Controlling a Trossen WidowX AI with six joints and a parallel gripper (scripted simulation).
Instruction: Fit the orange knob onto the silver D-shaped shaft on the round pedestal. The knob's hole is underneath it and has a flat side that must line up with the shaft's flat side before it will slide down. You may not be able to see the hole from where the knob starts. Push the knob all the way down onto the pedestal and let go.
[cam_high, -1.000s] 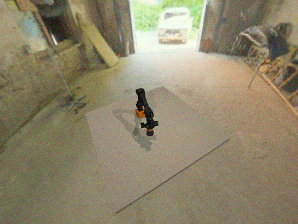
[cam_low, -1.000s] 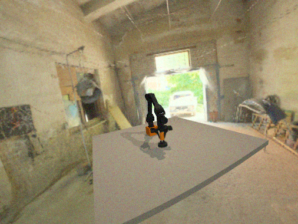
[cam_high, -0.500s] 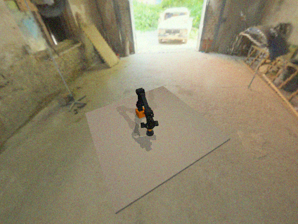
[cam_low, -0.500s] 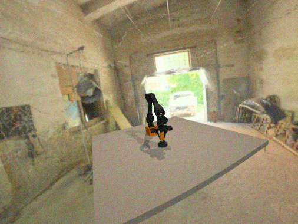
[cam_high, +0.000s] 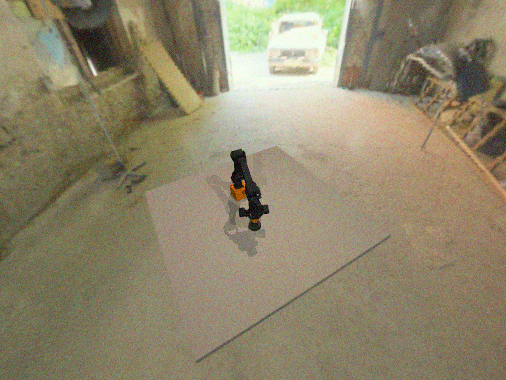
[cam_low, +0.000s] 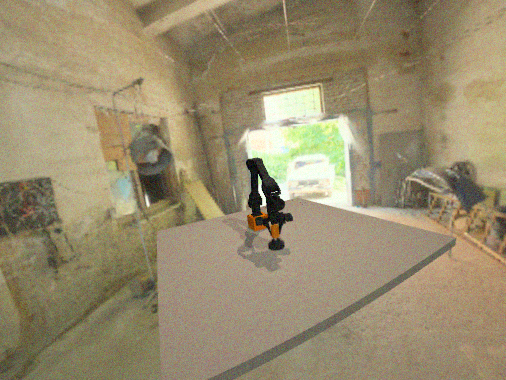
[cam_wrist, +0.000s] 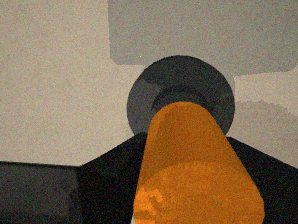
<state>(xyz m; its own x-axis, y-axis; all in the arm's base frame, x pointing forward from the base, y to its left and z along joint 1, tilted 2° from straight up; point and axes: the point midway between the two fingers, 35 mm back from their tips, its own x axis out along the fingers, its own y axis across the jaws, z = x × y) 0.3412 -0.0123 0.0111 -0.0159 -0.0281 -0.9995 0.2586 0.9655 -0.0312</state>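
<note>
The orange knob lies 3 cm above my gripper tip. The rest, counted from my gripper tip: round black pedestal (4 cm below).
</note>
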